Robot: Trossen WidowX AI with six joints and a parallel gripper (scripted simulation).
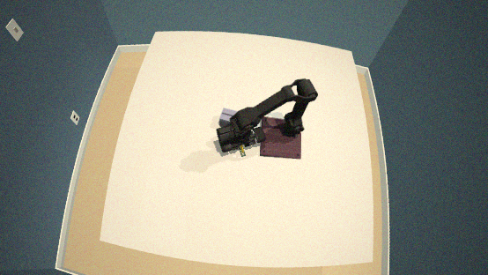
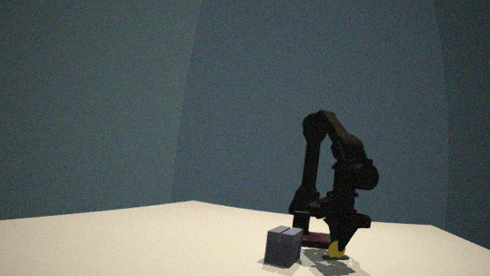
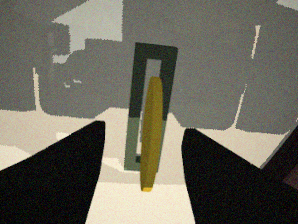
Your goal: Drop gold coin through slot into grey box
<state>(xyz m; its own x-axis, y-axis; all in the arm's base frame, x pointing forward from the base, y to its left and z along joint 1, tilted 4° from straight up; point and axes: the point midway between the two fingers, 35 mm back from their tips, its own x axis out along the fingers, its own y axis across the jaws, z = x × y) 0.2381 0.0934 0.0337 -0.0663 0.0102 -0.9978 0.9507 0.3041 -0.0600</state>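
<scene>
The gold coin lies right at my gripper tip.
</scene>
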